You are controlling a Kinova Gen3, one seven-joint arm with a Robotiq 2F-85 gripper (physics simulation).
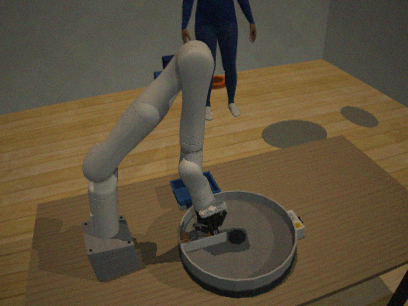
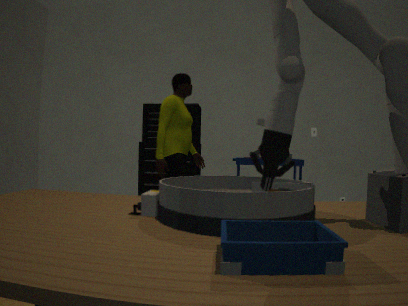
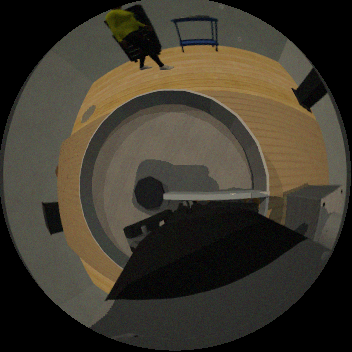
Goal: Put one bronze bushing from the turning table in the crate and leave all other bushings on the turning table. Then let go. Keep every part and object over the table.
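Places are measured from the arm's base along level axes (x back, y down, z right), in centimetres.
Where they show: gripper, fingertip midpoint: [image 1: 215,235] [image 2: 264,190] [image 3: 186,204]; arm's base, origin of the base link: [image 1: 106,229].
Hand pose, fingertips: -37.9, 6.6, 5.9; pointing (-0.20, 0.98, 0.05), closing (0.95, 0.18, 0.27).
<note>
Each offset is from my fingertips to the centre of the thing, as dx, dy, dz. "spot": to the spot under its first point.
The turning table [image 1: 235,282] [image 2: 200,202] [image 3: 172,98] is a round grey pan with a raised rim. My gripper [image 1: 215,231] [image 2: 267,185] [image 3: 186,204] is shut and empty, its fingertips low inside the rim, beside the light bar on the crate side. Bronze-coloured bushing parts @(spot: +10.3, +2.0, -3.4) [image 1: 186,237] show faintly behind the bar, near the rim by the robot base; the bar and gripper hide most of the bushings, so I cannot count them. The blue crate @(+2.3, +5.1, -32.1) [image 1: 182,194] [image 2: 282,258] stands on the table beside the pan; its visible inside shows no bushing.
A light straight bar @(spot: +4.7, +0.1, +2.4) [image 1: 204,243] [image 3: 215,195] runs from the dark hub @(-7.7, +1.9, +0.8) [image 1: 237,237] [image 3: 149,193] to the pan's rim. A white control box @(spot: -30.9, +1.8, +1.9) [image 1: 297,226] [image 2: 150,203] sits against the pan's outside. The robot base [image 1: 114,255] stands on the other side.
</note>
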